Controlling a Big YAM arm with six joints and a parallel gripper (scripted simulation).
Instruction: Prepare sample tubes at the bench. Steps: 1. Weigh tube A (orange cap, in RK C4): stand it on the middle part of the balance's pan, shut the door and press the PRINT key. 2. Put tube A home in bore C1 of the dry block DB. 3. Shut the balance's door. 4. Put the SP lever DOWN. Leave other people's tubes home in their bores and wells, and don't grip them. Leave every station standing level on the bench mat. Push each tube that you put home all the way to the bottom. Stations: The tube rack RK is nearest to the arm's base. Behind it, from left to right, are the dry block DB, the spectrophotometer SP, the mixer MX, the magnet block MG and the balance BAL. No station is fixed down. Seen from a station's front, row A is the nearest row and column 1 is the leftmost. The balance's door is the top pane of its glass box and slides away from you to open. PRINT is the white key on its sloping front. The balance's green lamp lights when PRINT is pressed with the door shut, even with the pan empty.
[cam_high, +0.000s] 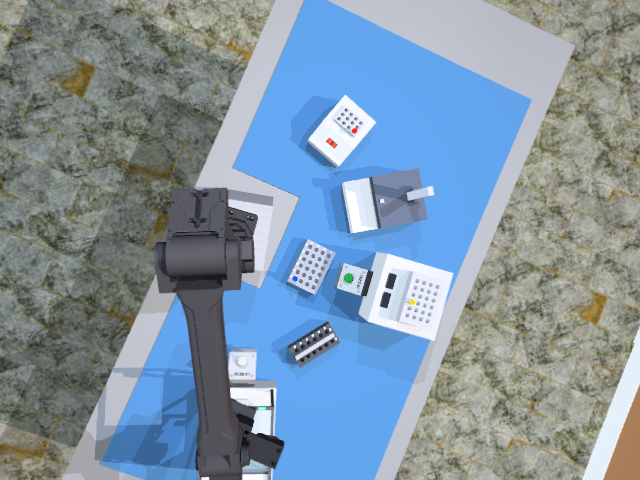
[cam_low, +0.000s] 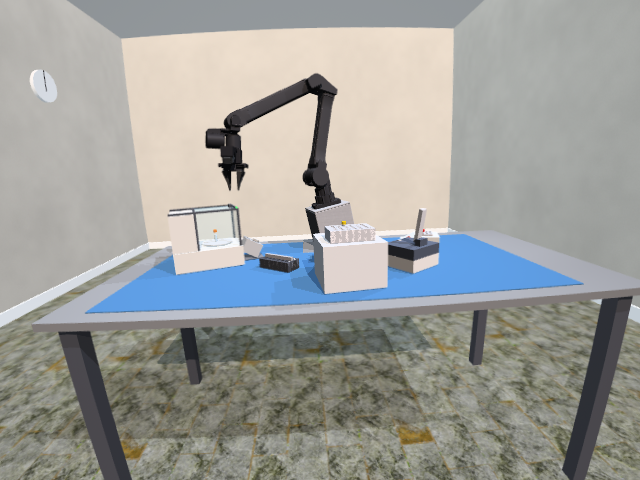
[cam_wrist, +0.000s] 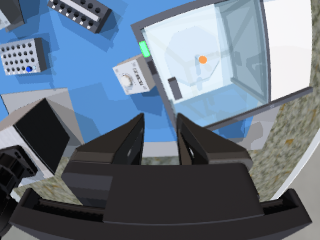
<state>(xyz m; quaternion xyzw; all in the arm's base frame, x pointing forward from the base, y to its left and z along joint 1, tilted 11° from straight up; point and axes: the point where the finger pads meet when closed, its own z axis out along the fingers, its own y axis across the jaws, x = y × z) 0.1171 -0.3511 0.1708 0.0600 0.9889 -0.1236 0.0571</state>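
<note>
Right now my hand is 70 mm above the balance door, 50 mm to the left of it and 10 mm short of it. From my hand the other things lie so: tube rack RK: 350 mm to the left, 260 mm below, 100 mm ahead; then white key: 210 mm below, 70 mm to the left, 20 mm behind; then black magnet block: 260 mm below, 160 mm ahead, 150 mm to the left.
</note>
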